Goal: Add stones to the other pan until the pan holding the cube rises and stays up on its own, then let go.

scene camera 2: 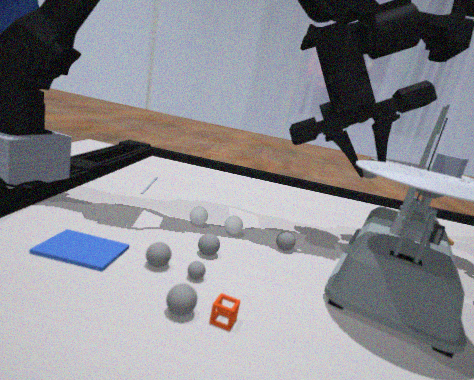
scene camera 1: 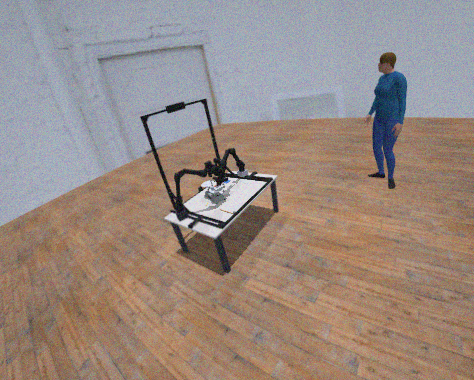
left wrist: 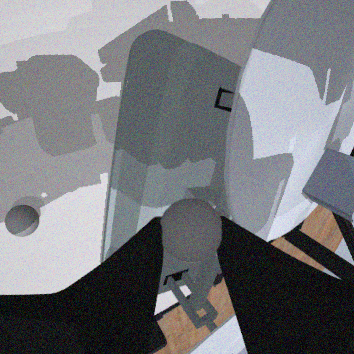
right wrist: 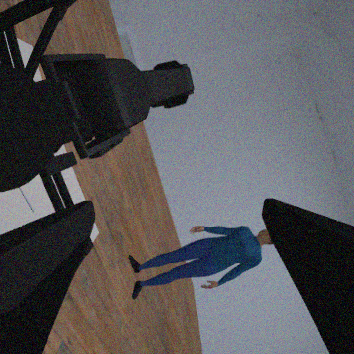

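Where they show: left gripper, between the fingertips: [scene camera 2: 372, 174] [scene camera 1: 218, 186] [left wrist: 188, 224]; right gripper, between the fingertips: [scene camera 1: 221, 163] [right wrist: 179, 208]; left arm's base, origin of its link: [scene camera 2: 16, 129] [scene camera 1: 242, 170]; right arm's base, origin of its link: [scene camera 1: 180, 210].
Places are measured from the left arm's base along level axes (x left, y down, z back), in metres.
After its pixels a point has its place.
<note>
My left gripper [scene camera 2: 371, 168] {x 0.156, y -0.040, z -0.490 m} [left wrist: 188, 224] {x 0.156, y -0.040, z -0.490 m} is shut on a grey stone [left wrist: 191, 230] {x 0.168, y -0.056, z -0.478 m}. In the left wrist view the stone is over the scale body [left wrist: 170, 107] {x 0.204, y 0.024, z -0.509 m} [scene camera 2: 395, 295] {x -0.010, y 0.049, z -0.537 m}, beside the white pan [left wrist: 272, 107] {x 0.215, y -0.056, z -0.504 m} [scene camera 2: 430, 181] {x 0.006, y -0.068, z -0.535 m}. In scene camera 2 the fingers are at the pan's left edge; the rim partly hides them, and the held stone does not show. The visible part of the pan's surface is bare. The other pan and its cube cannot be made out. My right gripper [right wrist: 179, 208] {x 0.263, y -0.313, z -0.452 m} is open and empty. Several loose stones, one of them grey [scene camera 2: 181, 300] {x -0.128, y 0.067, z -0.359 m}, lie on the table.
An orange open-frame cube [scene camera 2: 225, 312] {x -0.096, y 0.084, z -0.392 m} and a blue slab [scene camera 2: 80, 249] {x -0.092, y 0.083, z -0.213 m} lie on the table [scene camera 1: 247, 192] {x 0.364, y 0.088, z -0.267 m}. A thin rod [scene camera 2: 149, 185] {x 0.179, y 0.086, z -0.112 m} lies farther back. A blue-grey block [scene camera 2: 449, 166] {x 0.165, y -0.073, z -0.577 m} [left wrist: 334, 182] {x 0.184, y -0.070, z -0.565 m} shows beyond the pan. A person [scene camera 1: 390, 105] [right wrist: 210, 255] stands away from the table.
</note>
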